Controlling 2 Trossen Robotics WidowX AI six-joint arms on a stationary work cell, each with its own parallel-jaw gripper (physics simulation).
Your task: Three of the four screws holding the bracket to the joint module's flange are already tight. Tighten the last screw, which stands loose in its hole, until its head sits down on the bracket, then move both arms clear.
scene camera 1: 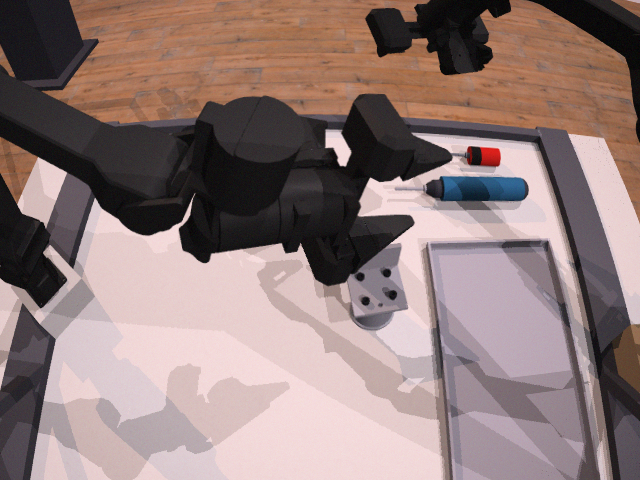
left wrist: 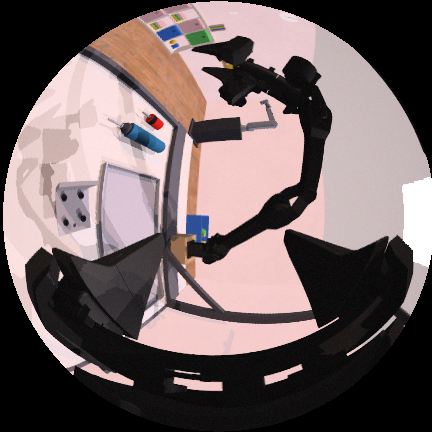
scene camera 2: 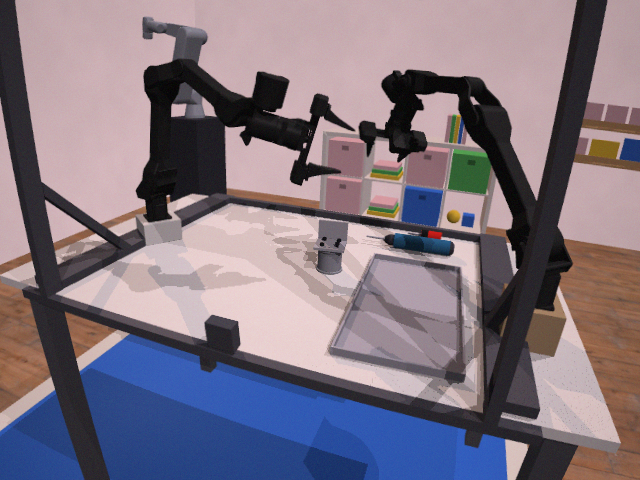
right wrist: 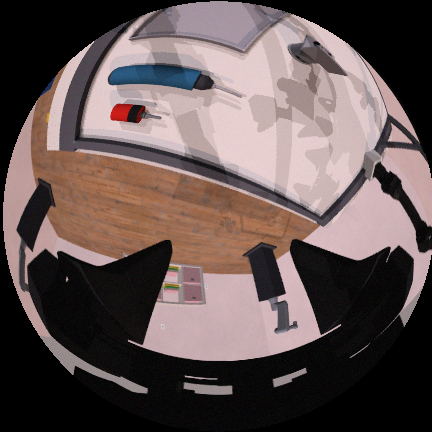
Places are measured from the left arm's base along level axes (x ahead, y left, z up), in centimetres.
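Where they show: left gripper, fingertip midpoint: (scene camera 1: 430, 189) (left wrist: 225, 237) (scene camera 2: 348, 151); right gripper, fingertip midpoint: (scene camera 1: 404, 52) (left wrist: 197, 59) (scene camera 2: 382, 158) (right wrist: 233, 246); left arm's base, link origin: (scene camera 1: 44, 282) (scene camera 2: 157, 217) (right wrist: 376, 168); right arm's base, link origin: (left wrist: 190, 248).
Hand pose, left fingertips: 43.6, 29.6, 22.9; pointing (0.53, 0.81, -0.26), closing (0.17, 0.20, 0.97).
Things, the pixels of their centre, and the offset from my left fingertips, as dx, dy, dz.
- grey bracket, body centre: (scene camera 1: 377, 281) (left wrist: 74, 208) (scene camera 2: 331, 237) -3.5, -0.3, -20.4
- upright round joint module, body centre: (scene camera 1: 374, 300) (scene camera 2: 329, 256) -3.5, -0.3, -25.4
- lower right screw, body centre: (left wrist: 81, 218) -1.1, -0.3, -21.8
- blue screwdriver, body centre: (scene camera 1: 464, 188) (right wrist: 171, 75) (scene camera 2: 409, 242) (left wrist: 138, 134) -2.3, +26.1, -26.6
- short red screwdriver, body centre: (scene camera 1: 473, 155) (right wrist: 136, 113) (scene camera 2: 424, 235) (left wrist: 151, 118) -4.3, +34.6, -26.9
- shallow grey tray, body centre: (scene camera 1: 514, 366) (scene camera 2: 408, 302) (left wrist: 133, 248) +18.9, +3.4, -27.8
The grey bracket (scene camera 1: 376, 285) (scene camera 2: 333, 228) (left wrist: 73, 207) (right wrist: 325, 57) sits on the upright round joint module (scene camera 1: 373, 321) (scene camera 2: 329, 262) (right wrist: 299, 51). Black screw heads show in its four holes. In the left wrist view, the lower right screw (left wrist: 81, 216) seems to stand taller than the others. The blue screwdriver (scene camera 1: 480, 188) (scene camera 2: 421, 243) (left wrist: 144, 138) (right wrist: 155, 76) lies on the table. My left gripper (scene camera 1: 431, 189) (scene camera 2: 346, 150) is open and empty, high above the table. My right gripper (scene camera 2: 384, 157) (left wrist: 197, 59) (right wrist: 233, 246) is open and empty, high beyond the back edge.
A short red screwdriver (scene camera 1: 491, 156) (scene camera 2: 434, 235) (left wrist: 155, 121) (right wrist: 120, 113) lies behind the blue one. A shallow grey tray (scene camera 1: 436, 330) (scene camera 2: 398, 364) lies right of the bracket. Dark frame rails border the table, and dark posts rise at its front corners.
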